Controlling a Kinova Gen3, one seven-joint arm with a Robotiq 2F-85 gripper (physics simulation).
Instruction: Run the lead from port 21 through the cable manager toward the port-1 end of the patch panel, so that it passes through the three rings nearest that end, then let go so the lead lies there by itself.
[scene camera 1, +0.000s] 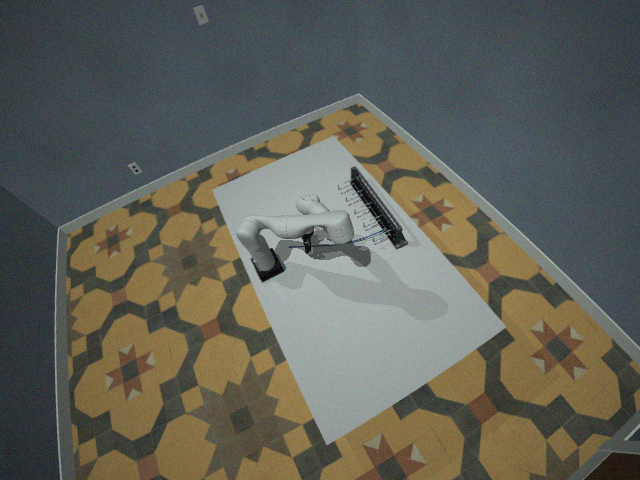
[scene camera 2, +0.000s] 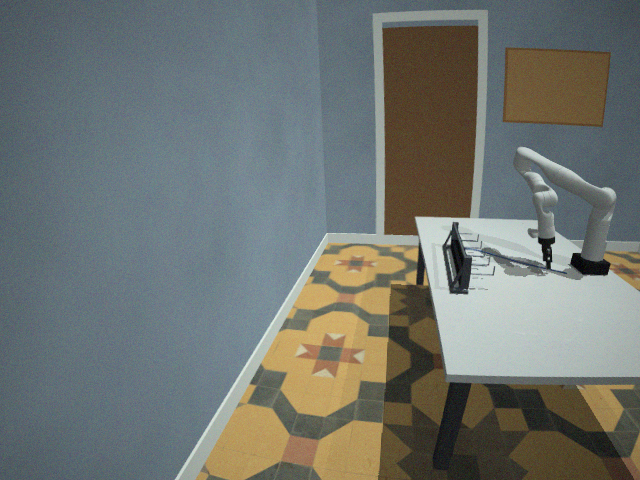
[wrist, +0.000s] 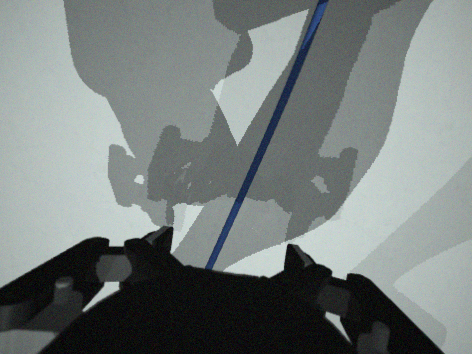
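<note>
The black patch panel stands on edge on the white table. A row of thin wire rings runs along the side that faces the arm. The blue lead leaves the panel near its lower-right end in scene camera 1. It runs almost straight out to my gripper. The gripper is open, and the lead passes between its spread fingers, free of them. Whether the lead passes through any ring is too small to tell.
The arm's base stands at the table's left edge, and the white arm bends over the lead. A brown door and patterned floor tiles lie beyond the table.
</note>
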